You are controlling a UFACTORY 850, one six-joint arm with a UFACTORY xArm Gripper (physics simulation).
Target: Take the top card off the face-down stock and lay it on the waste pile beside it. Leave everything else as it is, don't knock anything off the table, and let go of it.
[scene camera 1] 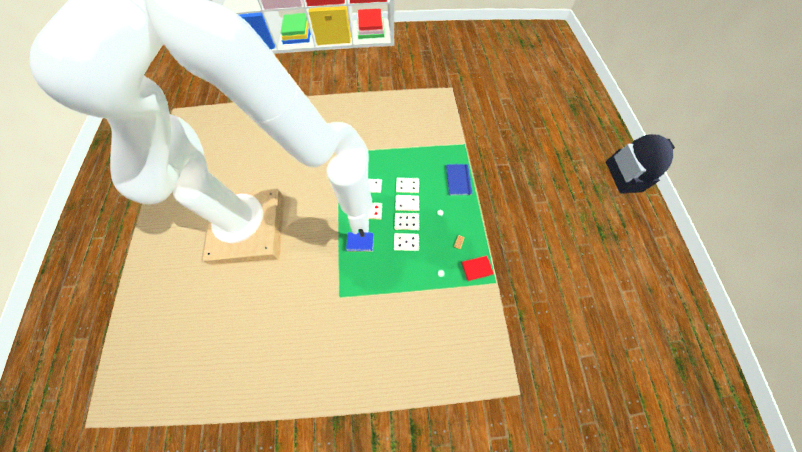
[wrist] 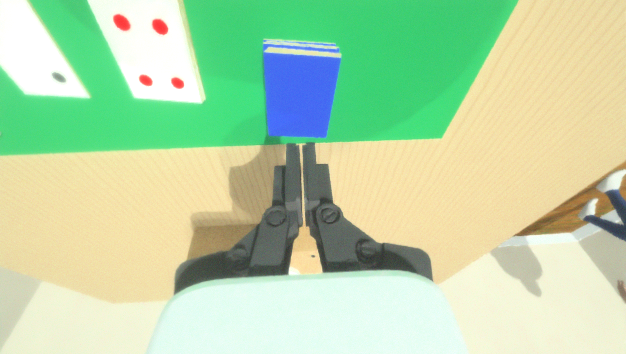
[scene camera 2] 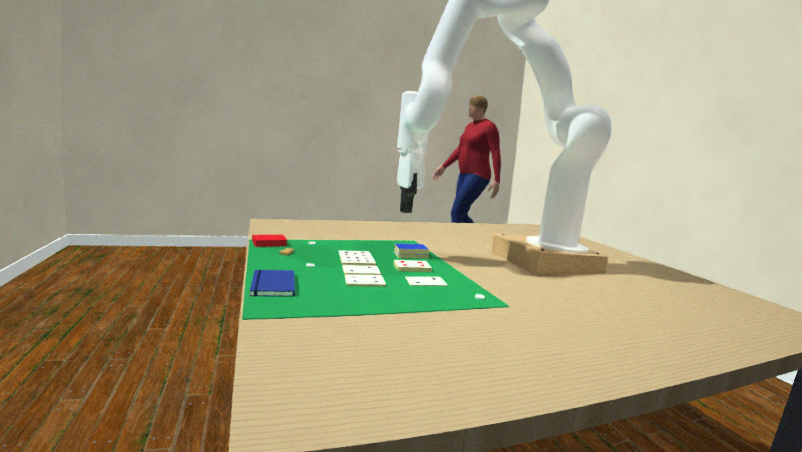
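The face-down stock [scene camera 1: 359, 242] [scene camera 2: 411, 251] [wrist: 302, 95] is a blue-backed pile near the mat's edge on the robot's side. Its layers are slightly out of line at one end. The waste pile [scene camera 1: 376, 211] [scene camera 2: 412, 265] [wrist: 150, 52] lies beside it, face up, with red pips on its top card; the arm partly hides it in scene camera 1. My gripper [scene camera 2: 406, 212] [wrist: 301, 159] is shut with nothing between its fingers. It hangs well above the table, over the stock's near end, and touches neither pile.
Several face-up cards [scene camera 1: 406, 221] [scene camera 2: 361, 269] lie in a row on the green mat [scene camera 1: 387, 280] [scene camera 2: 314, 308]. A single card [scene camera 2: 426, 280] lies past the waste pile. A blue notebook [scene camera 1: 458, 179] [scene camera 2: 273, 282], a red box [scene camera 1: 477, 268] [scene camera 2: 269, 240] and a small tan block [scene camera 1: 459, 242] [scene camera 2: 286, 251] are near the far edge.
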